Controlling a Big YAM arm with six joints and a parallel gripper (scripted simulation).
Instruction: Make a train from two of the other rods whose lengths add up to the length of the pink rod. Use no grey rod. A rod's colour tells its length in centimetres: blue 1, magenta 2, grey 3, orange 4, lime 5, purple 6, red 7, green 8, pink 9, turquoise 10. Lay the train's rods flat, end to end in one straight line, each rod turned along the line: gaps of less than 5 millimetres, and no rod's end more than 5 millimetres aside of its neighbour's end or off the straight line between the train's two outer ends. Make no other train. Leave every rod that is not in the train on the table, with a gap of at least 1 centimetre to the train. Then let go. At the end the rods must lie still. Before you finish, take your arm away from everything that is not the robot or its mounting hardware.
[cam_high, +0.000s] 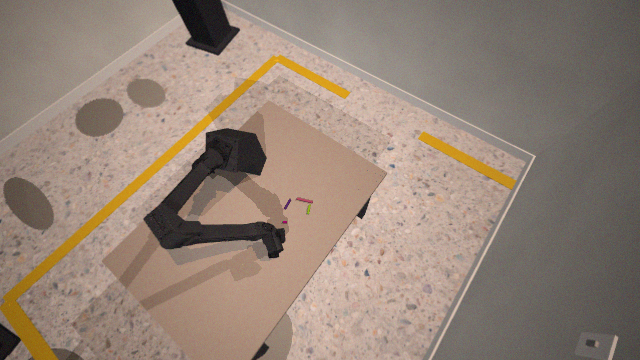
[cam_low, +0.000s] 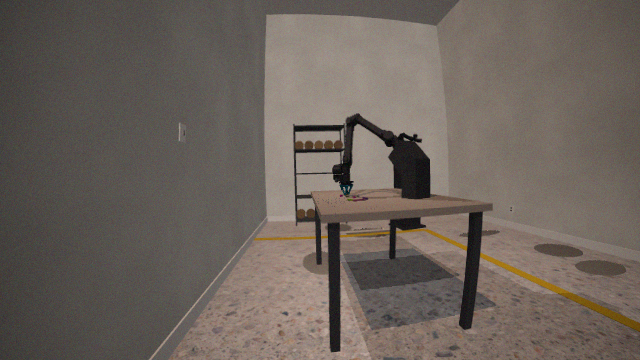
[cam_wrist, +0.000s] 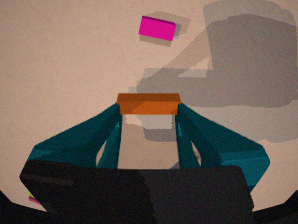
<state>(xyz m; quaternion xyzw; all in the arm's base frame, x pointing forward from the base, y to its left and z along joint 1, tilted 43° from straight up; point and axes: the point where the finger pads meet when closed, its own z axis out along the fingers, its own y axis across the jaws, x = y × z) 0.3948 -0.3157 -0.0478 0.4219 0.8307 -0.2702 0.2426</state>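
My hand is 10 mm to the left of the orange rod and 10 mm above it. From my hand the other things lie so: purple rod (200 mm to the left, 50 mm behind, 20 mm below); then lime rod (220 mm to the left, 70 mm ahead, 20 mm below); then grey rod (70 mm behind, 50 mm to the left, 20 mm below).
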